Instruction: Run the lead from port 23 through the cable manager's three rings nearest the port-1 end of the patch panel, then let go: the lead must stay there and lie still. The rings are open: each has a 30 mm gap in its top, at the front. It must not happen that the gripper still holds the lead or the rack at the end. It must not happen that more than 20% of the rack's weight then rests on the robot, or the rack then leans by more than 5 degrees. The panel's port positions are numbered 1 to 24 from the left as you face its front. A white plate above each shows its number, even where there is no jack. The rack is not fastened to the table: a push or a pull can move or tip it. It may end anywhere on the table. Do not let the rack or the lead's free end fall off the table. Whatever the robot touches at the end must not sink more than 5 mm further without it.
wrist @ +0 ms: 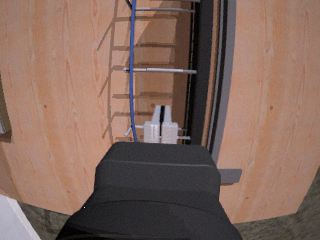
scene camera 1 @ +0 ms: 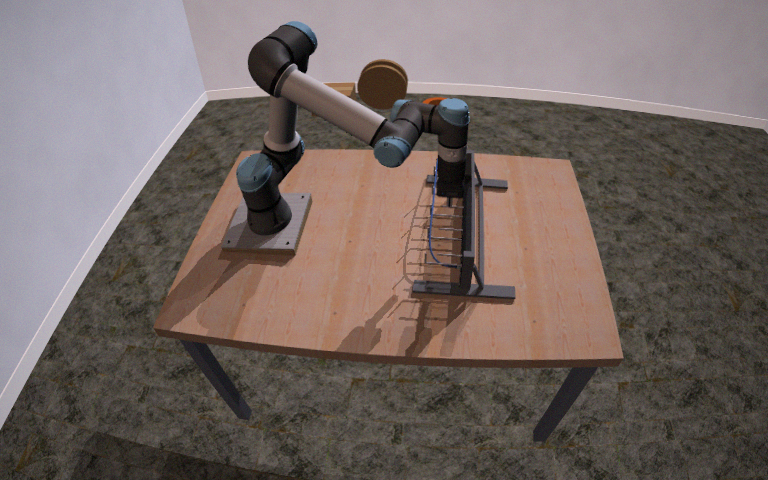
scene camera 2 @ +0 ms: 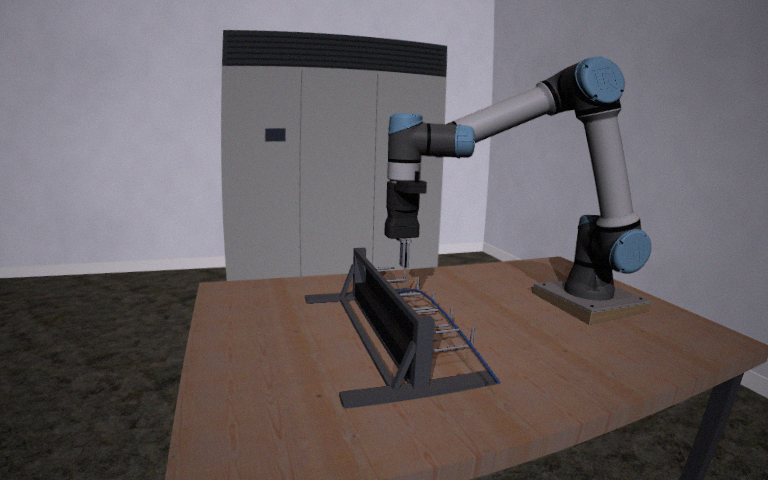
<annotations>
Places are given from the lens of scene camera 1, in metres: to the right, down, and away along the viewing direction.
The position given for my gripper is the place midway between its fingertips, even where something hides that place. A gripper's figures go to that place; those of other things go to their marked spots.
my gripper [scene camera 1: 449,204]: 0.19, -0.10, 1.33
dark rack [scene camera 1: 464,288]: 0.23, 0.14, 1.29
</annotations>
